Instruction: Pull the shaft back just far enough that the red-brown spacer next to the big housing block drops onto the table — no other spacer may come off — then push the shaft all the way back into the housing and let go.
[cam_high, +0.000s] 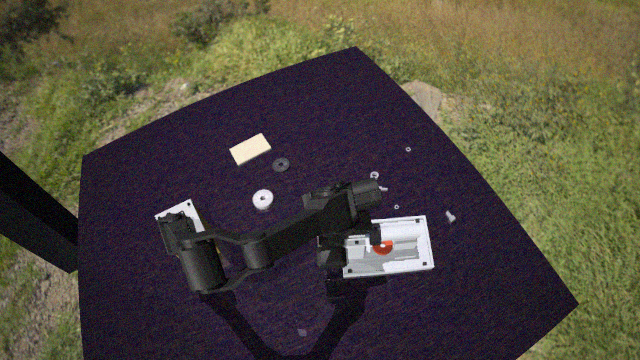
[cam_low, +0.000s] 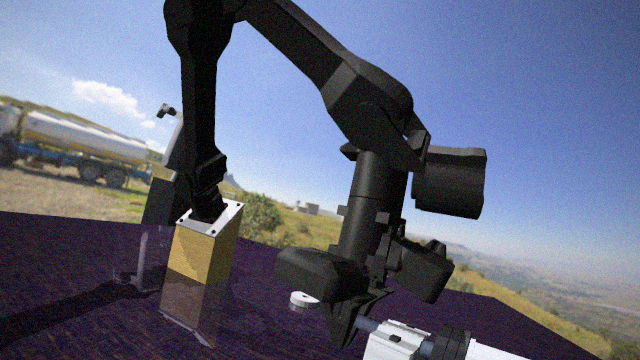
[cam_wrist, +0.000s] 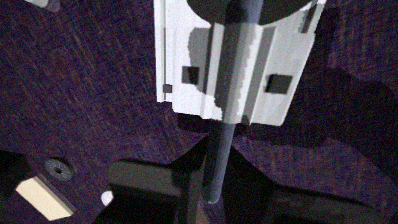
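Now: gripper tip 60 mm short of the shaft, 30 mm to the left of it and 40 mm below it. From my gripper tip the other things lie so: orange-red spacer 110 mm ahead, 60 mm to the right, 30 mm below; then small screw 320 mm ahead, 100 mm to the right, 40 mm below; then cream card 50 mm behind, 440 mm to the left, 40 mm below.
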